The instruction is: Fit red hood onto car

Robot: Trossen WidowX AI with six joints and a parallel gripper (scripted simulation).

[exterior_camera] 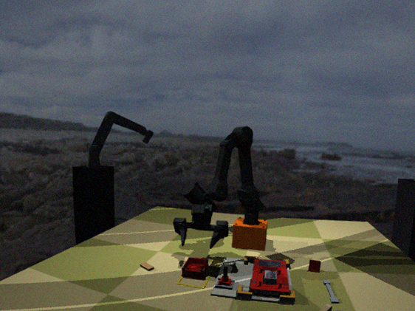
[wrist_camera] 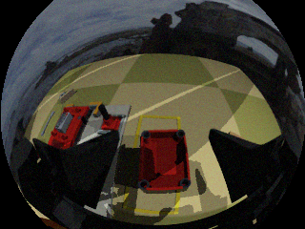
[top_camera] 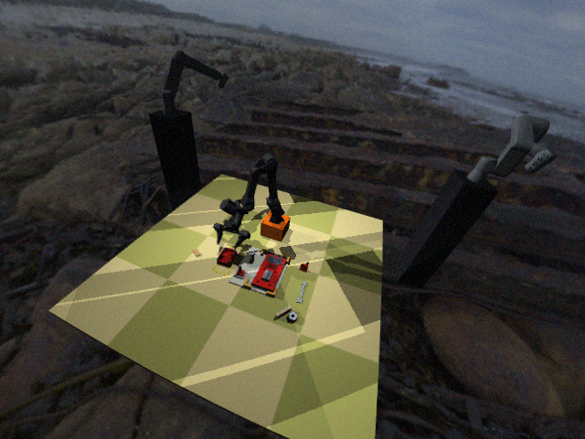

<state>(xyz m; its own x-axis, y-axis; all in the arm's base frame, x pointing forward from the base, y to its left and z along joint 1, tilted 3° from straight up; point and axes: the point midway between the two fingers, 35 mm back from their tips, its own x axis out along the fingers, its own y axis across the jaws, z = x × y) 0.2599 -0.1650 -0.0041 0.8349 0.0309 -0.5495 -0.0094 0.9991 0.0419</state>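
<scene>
The red hood lies 80 mm below my gripper tip. Also, from my gripper tip: grey engine block (240 mm to the left, 60 mm below, 50 mm ahead); then red upright piece (100 mm to the left, 70 mm ahead, 50 mm below); then tan block (160 mm to the right, 80 mm below, 20 mm ahead).
</scene>
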